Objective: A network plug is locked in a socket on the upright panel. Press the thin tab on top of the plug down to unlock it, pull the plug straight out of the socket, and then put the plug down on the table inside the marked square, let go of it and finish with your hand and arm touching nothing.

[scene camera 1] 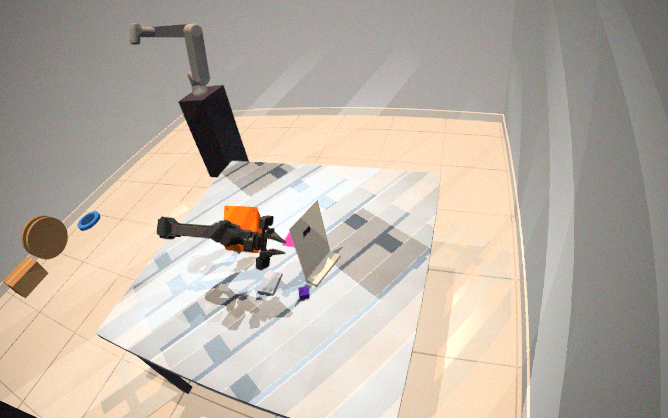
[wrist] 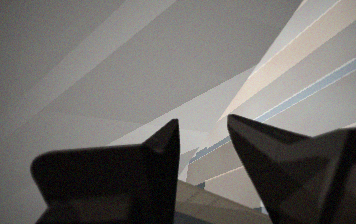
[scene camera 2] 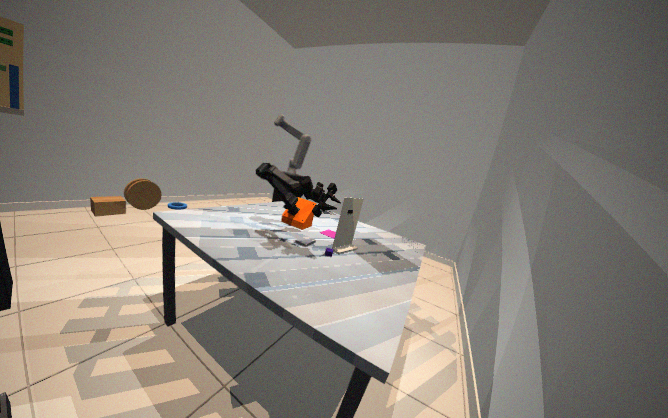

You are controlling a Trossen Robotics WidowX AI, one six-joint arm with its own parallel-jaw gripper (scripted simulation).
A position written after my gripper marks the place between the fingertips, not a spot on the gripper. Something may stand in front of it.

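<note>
You'd see my gripper (scene camera 1: 285,248) and an upright grey panel (scene camera 1: 308,235) in the first of these views. My gripper is also there in the wrist view (wrist: 202,123). And the upright grey panel appears again in scene camera 2 (scene camera 2: 351,208).
</note>
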